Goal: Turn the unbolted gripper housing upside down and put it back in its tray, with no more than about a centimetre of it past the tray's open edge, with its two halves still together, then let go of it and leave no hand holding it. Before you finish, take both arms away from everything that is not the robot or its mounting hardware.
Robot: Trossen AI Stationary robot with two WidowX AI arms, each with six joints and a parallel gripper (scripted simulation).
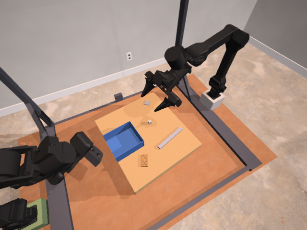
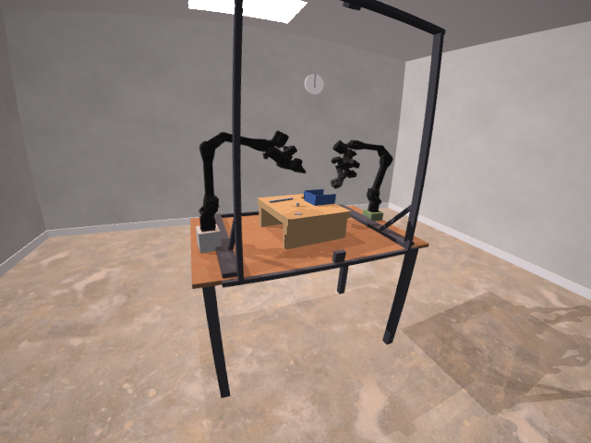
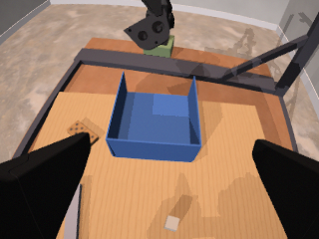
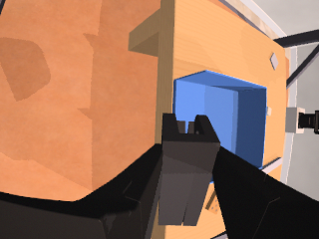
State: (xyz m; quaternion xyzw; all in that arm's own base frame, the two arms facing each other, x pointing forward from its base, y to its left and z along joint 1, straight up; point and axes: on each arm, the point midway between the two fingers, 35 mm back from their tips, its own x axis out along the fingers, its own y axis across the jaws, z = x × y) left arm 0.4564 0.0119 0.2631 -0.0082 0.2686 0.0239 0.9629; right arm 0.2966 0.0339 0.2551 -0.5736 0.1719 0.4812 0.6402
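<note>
The gripper housing is 3 cm to the left of my right hand and 5 cm below it. Round my right hand: wooden platform 1 cm behind, 28 cm to the left, 21 cm below; blue tray 1 cm behind, 19 cm to the left, 13 cm below; small cube 4 cm behind, 32 cm to the left, 14 cm below.
</note>
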